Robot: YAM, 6 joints.
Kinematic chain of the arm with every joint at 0, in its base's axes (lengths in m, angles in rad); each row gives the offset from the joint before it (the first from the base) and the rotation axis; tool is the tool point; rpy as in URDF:
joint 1: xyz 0 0 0.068 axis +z
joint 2: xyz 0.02 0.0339 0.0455 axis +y
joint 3: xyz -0.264 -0.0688 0 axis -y
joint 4: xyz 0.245 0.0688 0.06 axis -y
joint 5: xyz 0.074 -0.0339 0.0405 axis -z
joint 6: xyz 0.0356 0 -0.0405 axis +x
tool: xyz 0 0 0 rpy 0 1.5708 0
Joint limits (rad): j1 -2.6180..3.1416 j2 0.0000..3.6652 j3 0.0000..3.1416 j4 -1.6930..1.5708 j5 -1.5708..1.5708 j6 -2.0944..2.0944
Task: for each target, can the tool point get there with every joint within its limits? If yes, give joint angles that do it. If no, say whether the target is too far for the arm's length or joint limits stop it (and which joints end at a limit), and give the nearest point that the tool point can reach.
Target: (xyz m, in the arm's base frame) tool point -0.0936 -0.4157 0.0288
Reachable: yes | joints -1.8439 2.3362 1.2306 0.1534 -0.6676 0.7105
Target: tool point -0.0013 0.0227 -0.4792
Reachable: no: joint limits stop it (at a limit: joint 2) | nearest point -0.0051 0.0892 -0.3434 | short by 0.151 m
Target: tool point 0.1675 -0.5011 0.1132
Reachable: yes | joints -1.1899 2.4648 1.7277 0.2208 1.0456 -0.6978
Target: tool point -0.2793 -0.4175 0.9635
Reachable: no: too far | nearest point -0.1829 -0.2733 0.6578 | short by 0.351 m
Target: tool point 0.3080 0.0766 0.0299
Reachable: yes | joints 0.2029 2.1668 1.0403 -0.5425 -0.3733 -1.1607
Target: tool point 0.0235 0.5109 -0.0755
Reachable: yes | joints 1.5037 2.8375 1.7973 0.1004 -0.3089 -0.3616
